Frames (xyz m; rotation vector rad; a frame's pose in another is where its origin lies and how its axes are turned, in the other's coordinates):
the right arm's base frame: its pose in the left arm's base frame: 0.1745 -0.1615 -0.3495 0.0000 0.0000 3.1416
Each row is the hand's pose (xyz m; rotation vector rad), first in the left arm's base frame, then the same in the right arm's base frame.
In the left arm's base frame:
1: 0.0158 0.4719 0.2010 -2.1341 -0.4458 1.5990
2: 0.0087 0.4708 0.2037 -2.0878 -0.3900 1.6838
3: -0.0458 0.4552 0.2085 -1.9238 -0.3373 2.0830
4: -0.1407 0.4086 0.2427 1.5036 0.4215 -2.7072
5: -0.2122 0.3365 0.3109 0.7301 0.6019 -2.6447
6: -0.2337 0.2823 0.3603 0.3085 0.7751 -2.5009
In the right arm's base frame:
1: 0.1587 -0.6334 0.5505 -0.3766 1.8030 -0.5083
2: 0.1658 -0.6323 0.5532 -0.3249 1.7395 -0.4946
3: 0.2203 -0.6167 0.5580 -0.2582 1.4729 -0.3149
4: 0.3152 -0.5701 0.5922 -0.2824 1.0075 0.0171
5: 0.3867 -0.4980 0.6604 -0.4330 0.5252 0.3393
6: 0.4082 -0.4438 0.7098 -0.5853 0.2330 0.5139

